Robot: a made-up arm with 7 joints.
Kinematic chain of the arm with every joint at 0, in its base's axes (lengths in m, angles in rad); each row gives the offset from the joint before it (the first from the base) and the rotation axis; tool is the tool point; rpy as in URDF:
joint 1: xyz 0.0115 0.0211 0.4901 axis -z
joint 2: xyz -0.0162 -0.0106 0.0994 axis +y
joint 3: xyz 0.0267 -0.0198 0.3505 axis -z
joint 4: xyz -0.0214 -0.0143 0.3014 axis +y
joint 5: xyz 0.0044 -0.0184 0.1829 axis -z
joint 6: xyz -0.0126 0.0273 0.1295 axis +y
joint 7: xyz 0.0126 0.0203 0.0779 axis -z
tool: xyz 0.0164 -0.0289 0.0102 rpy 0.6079 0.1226 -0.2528
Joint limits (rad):
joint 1: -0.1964..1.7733
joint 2: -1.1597..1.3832
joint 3: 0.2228..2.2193
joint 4: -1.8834..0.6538
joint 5: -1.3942..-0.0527
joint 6: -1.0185..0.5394
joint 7: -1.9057..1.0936
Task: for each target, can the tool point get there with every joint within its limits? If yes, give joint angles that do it. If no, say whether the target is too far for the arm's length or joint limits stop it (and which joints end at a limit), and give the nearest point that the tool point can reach.
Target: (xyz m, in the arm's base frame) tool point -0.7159 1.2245 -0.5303
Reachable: no: too far | nearest point -0.4119 0.7216 0.4955 | short by 1.182 m
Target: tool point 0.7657 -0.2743 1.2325
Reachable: yes | joints 0.5404 0.8145 1.9174 -0.2973 -0.7454 -0.3940 -1.3033
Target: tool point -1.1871 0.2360 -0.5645
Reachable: no: too far | nearest point -0.7508 0.1578 0.4736 | short by 1.129 m
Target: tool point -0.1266 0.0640 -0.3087
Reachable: no: joint limits stop it (at a limit: joint 2, joint 3, joint 4, joint 7) | nearest point -0.5343 0.1907 0.4469 | short by 0.868 m
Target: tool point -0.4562 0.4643 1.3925
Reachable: yes | joints 0.5998 -0.6046 0.7315 -0.4085 -0.5088 0.3218 -1.3256
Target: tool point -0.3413 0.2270 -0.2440
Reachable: no: joint limits stop it (at a limit: joint 2, joint 3, joint 4, joint 5) | nearest point -0.4924 0.3152 0.4418 | short by 0.708 m
